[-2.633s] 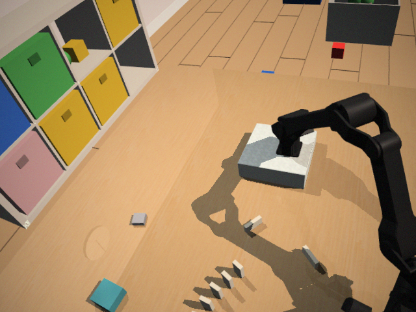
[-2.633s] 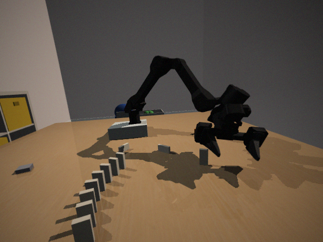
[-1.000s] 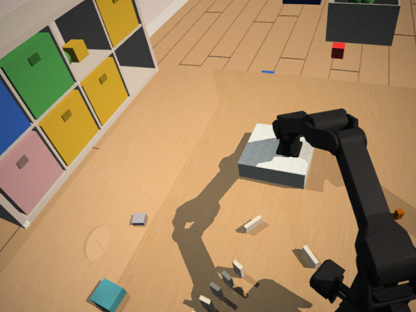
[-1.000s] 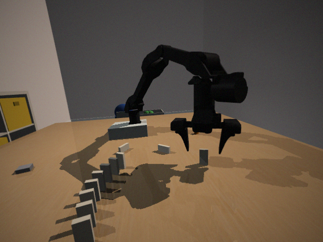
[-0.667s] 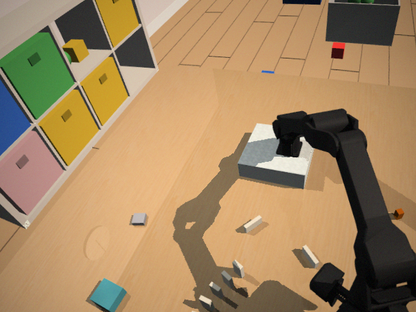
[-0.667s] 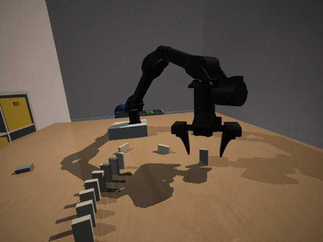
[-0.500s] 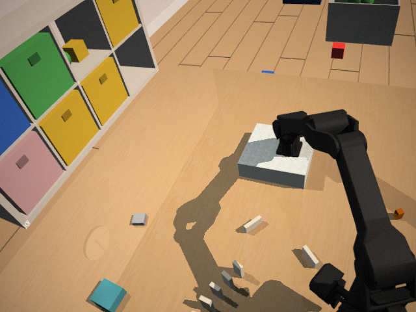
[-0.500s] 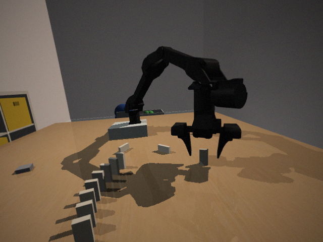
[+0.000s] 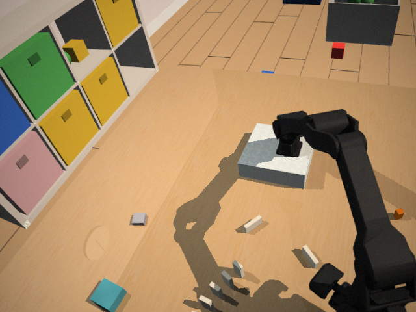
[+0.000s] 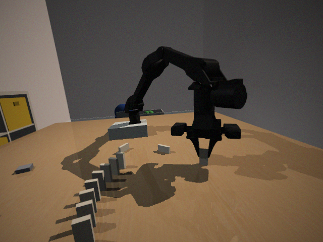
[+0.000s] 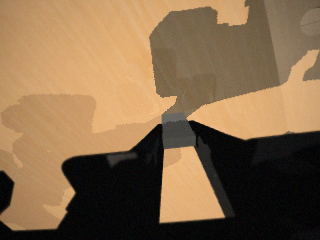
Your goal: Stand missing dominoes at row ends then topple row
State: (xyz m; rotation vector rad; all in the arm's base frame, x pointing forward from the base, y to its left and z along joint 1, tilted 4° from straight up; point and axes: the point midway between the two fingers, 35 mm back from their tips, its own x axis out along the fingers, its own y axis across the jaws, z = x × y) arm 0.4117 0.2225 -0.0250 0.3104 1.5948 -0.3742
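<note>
My gripper tip is now 57 cm to the left of the flat grey block, 10 cm past it and 2 cm above it. Also, from my gripper tip: teal cube (53 cm to the right, 12 cm ahead, 1 cm below); then orange cube (29 cm behind, 8 cm to the left, 1 cm below).
</note>
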